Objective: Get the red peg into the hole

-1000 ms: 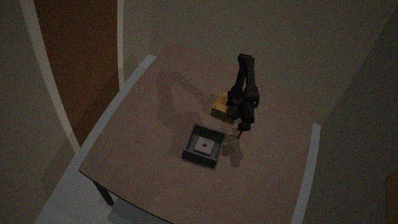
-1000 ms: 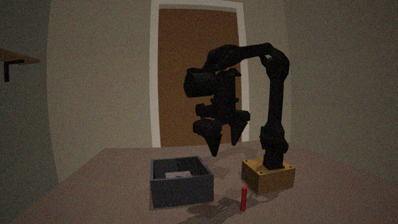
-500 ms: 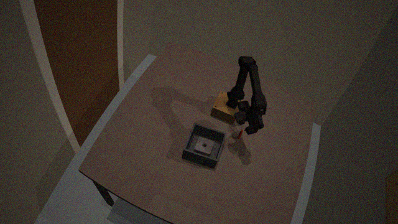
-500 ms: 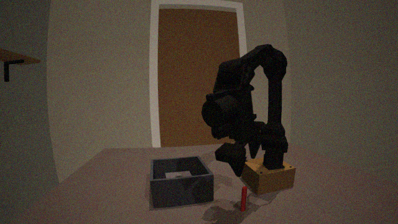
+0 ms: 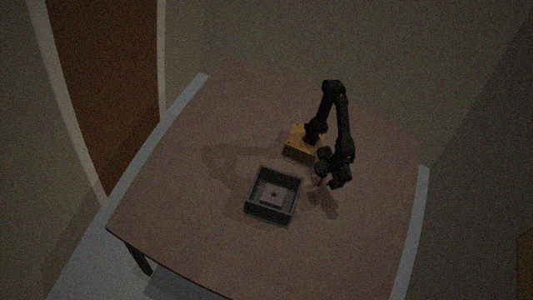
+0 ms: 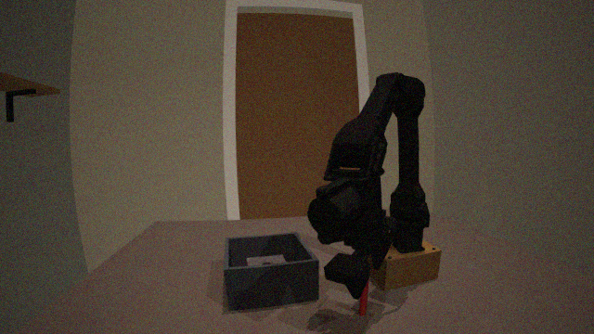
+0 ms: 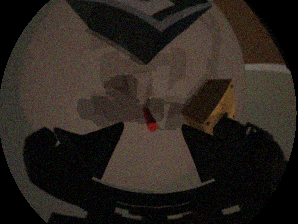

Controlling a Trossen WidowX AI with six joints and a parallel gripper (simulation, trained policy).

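The red peg lies 3 cm below my gripper tip. The rest, counted from my gripper tip: dark box (20 cm ahead, 14 cm to the right, 5 cm below); plate (20 cm ahead, 14 cm to the right, 3 cm below).
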